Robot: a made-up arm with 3 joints. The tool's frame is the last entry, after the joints.
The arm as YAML. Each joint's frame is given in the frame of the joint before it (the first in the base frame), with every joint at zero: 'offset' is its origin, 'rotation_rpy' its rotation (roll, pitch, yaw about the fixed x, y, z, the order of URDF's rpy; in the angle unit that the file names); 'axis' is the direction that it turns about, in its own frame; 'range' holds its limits. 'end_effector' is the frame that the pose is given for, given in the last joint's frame.
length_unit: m
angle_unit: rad
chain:
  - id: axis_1
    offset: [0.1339, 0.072, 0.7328]
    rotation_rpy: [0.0, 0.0, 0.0]
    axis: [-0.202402, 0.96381, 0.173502]
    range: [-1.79, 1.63]
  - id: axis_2
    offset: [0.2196, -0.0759, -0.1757]
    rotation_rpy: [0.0, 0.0, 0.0]
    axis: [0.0, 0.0, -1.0]
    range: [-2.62, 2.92]
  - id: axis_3
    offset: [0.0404, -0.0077, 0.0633]
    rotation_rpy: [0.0, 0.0, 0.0]
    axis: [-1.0, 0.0, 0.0]
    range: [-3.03, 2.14]
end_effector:
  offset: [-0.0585, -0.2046, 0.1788]
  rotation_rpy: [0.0, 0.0, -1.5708]
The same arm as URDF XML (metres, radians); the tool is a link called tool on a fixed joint. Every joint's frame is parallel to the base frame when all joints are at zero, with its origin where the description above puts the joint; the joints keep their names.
<robot name="arm">
  <joint name="tool_joint" type="fixed">
    <parent link="link3"/>
    <child link="tool"/>
    <origin xyz="-0.0585 -0.2046 0.1788" rpy="0 0 -1.5708"/>
  </joint>
  <joint name="axis_3" type="revolute">
    <parent link="link2"/>
    <child link="link3"/>
    <origin xyz="0.0404 -0.0077 0.0633"/>
    <axis xyz="-1 0 0"/>
    <limit lower="-3.03" upper="2.14"/>
  </joint>
  <joint name="axis_2" type="revolute">
    <parent link="link1"/>
    <child link="link2"/>
    <origin xyz="0.2196 -0.0759 -0.1757"/>
    <axis xyz="0 0 -1"/>
    <limit lower="-2.62" upper="2.92"/>
  </joint>
  <joint name="axis_1" type="revolute">
    <parent link="base"/>
    <child link="link1"/>
    <origin xyz="0.1339 0.072 0.7328"/>
    <axis xyz="-0.202402 0.96381 0.173502"/>
    <limit lower="-1.79" upper="1.63"/>
  </joint>
  <link name="base"/>
  <link name="link1"/>
  <link name="link2"/>
  <link name="link3"/>
  <link name="tool"/>
</robot>

